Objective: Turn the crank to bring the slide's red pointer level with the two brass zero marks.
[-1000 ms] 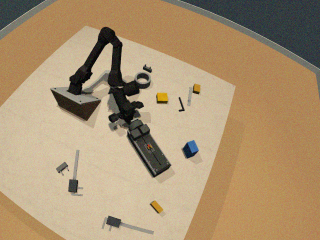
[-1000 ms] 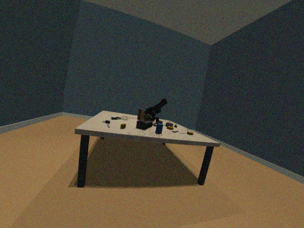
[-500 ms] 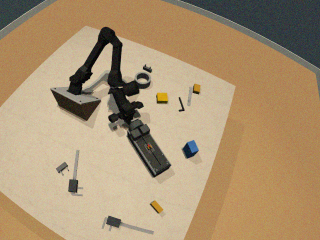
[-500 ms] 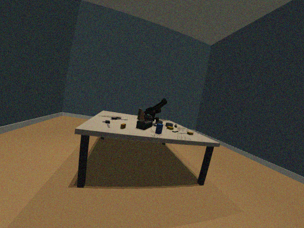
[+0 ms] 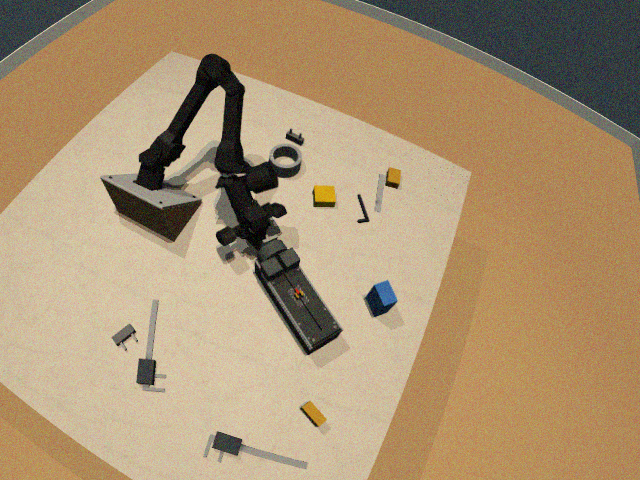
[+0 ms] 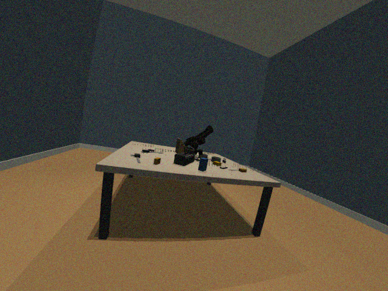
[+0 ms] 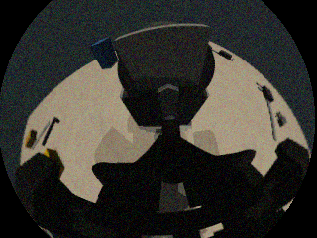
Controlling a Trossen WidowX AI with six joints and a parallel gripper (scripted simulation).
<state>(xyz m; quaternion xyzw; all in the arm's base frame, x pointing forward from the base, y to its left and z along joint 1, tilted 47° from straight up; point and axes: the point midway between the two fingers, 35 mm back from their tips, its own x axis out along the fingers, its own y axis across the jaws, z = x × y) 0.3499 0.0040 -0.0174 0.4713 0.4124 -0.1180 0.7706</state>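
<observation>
The crank handle lies 2 cm behind my gripper tip, 1 cm to the left of it and 3 cm above it. From my gripper tip the other things lie so: yellow block (9 cm ahead, 25 cm to the left, 2 cm below); then red pointer (13 cm ahead, 9 cm to the right, 5 cm above); then black hex key (21 cm ahead, 25 cm to the left, 3 cm below).
</observation>
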